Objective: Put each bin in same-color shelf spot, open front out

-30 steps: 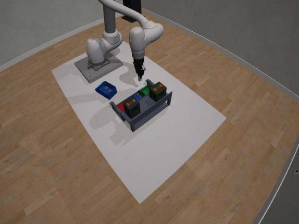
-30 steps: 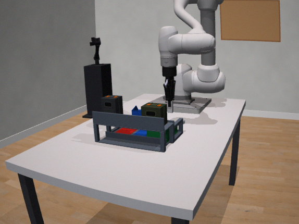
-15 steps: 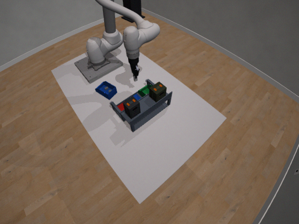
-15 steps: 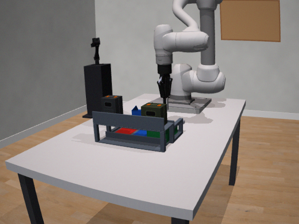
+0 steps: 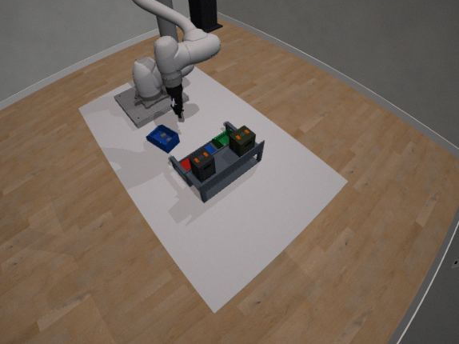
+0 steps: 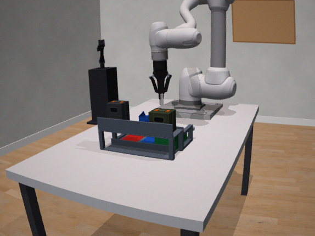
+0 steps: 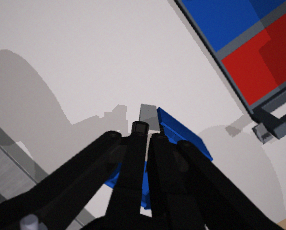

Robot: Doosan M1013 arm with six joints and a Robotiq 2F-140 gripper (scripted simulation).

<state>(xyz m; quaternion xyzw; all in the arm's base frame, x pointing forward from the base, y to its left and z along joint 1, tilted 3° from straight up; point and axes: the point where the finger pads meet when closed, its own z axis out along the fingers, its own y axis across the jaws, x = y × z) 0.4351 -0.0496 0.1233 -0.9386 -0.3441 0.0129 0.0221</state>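
My gripper is now 14 cm above the blue bin, 10 cm to the left of it and 8 cm past it. From my hand the other things lie so: green bin: 22 cm ahead, 13 cm to the left, 13 cm below; red mark: 21 cm ahead, 17 cm below, 10 cm to the right; blue mark: 22 cm ahead, 17 cm below, 2 cm to the left.
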